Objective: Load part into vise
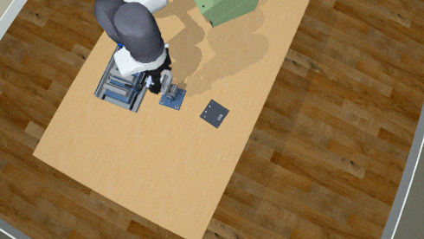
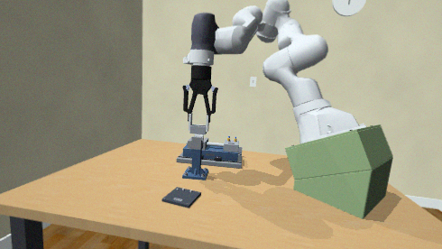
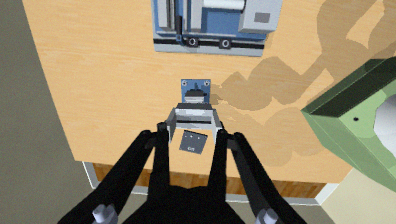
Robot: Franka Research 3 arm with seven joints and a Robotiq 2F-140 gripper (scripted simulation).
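Now: the grey part 2 cm below my hand. Also, from my hand: vise: 4 cm behind, 20 cm to the right, 17 cm below; dark work stop rod: 3 cm ahead, 16 cm to the right, 12 cm below; grey air cylinder: 13 cm behind, 20 cm to the right, 13 cm below.
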